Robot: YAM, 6 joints.
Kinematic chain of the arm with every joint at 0, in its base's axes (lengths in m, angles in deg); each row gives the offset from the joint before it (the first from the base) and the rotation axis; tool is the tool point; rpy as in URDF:
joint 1: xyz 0 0 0.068 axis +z
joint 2: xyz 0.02 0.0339 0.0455 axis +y
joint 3: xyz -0.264 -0.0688 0 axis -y
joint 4: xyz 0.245 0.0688 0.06 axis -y
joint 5: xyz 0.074 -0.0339 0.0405 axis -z
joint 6: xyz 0.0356 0 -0.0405 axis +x
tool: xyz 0 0 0 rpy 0 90 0
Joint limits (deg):
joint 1: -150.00..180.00
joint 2: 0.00..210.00
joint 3: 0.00..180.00
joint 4: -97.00..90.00
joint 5: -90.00..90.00
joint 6: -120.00..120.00
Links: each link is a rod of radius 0.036 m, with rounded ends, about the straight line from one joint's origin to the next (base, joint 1, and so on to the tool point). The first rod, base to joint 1, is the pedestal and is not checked.
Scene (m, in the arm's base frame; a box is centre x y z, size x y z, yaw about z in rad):
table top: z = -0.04
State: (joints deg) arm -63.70 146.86 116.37 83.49 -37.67 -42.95
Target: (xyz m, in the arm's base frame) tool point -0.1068 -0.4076 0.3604
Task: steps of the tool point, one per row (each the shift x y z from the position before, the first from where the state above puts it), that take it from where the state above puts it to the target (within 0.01 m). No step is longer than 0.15 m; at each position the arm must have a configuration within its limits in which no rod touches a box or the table.
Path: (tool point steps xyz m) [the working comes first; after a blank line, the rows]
Joints at the target: -107.86 114.07 81.92 90.00 -40.96 -42.95
Straight joint move there: clear.

1: -0.1365 -0.0164 0.0384
2: -0.1269 0.0262 0.0315
3: -0.1040 0.0608 0.0237

